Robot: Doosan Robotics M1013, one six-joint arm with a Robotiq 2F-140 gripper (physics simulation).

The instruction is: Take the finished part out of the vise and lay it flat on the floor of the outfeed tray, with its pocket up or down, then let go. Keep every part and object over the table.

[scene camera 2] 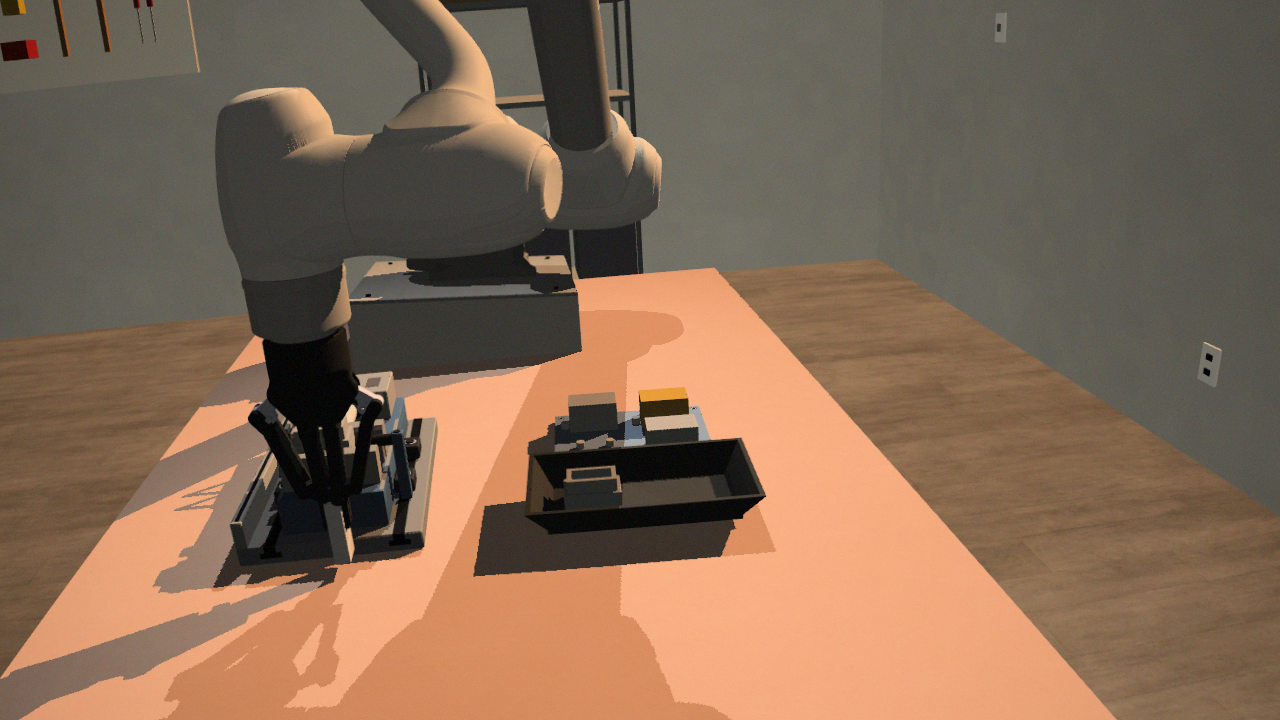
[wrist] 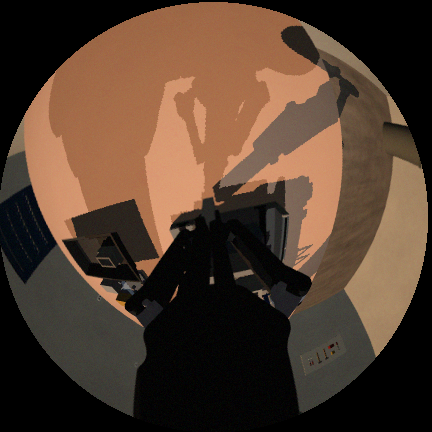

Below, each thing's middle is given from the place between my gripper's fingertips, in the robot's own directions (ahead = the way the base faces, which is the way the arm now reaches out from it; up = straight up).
The orange block (scene camera 2: 668, 401) is 240 mm behind my hand, 380 mm to the left of it and 10 mm above it.
